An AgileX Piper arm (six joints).
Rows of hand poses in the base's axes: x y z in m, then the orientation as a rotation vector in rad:
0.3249, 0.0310, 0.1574, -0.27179, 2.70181, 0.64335
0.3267, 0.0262, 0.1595, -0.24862, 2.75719, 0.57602
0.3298, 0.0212, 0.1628, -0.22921, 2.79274, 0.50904
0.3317, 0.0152, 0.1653, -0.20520, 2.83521, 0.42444
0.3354, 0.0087, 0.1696, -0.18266, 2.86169, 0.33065
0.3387, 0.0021, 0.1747, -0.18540, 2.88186, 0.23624
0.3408, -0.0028, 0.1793, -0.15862, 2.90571, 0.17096
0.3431, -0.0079, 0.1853, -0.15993, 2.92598, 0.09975
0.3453, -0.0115, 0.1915, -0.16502, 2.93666, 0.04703
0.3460, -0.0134, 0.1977, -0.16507, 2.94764, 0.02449
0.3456, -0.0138, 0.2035, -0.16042, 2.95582, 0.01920
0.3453, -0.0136, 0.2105, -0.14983, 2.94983, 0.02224
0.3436, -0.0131, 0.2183, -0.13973, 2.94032, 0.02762
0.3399, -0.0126, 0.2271, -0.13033, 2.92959, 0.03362
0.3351, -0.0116, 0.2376, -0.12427, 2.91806, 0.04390
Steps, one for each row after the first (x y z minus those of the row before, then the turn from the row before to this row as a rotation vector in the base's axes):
0.0018, -0.0048, 0.0021, -0.05398, 0.03742, -0.01986
0.0031, -0.0050, 0.0033, -0.04927, 0.02020, -0.01872
0.0019, -0.0060, 0.0025, -0.06126, 0.02562, -0.02273
0.0037, -0.0065, 0.0043, -0.06443, 0.01122, -0.02337
0.0033, -0.0066, 0.0051, -0.06606, 0.00740, -0.00610
0.0021, -0.0049, 0.0046, -0.04406, 0.01667, -0.02316
0.0023, -0.0051, 0.0060, -0.04960, 0.01453, -0.00440
0.0022, -0.0036, 0.0062, -0.03649, 0.00763, -0.00040
0.0007, -0.0019, 0.0062, -0.01578, 0.00984, -0.00174
-0.0004, -0.0004, 0.0058, -0.00370, 0.00771, -0.00369
-0.0003, 0.0002, 0.0070, 0.00304, -0.00632, -0.00674
-0.0017, 0.0005, 0.0078, 0.00478, -0.00967, -0.00619
-0.0037, 0.0005, 0.0088, 0.00523, -0.01080, -0.00569
-0.0048, 0.0010, 0.0105, 0.00795, -0.01127, -0.00315

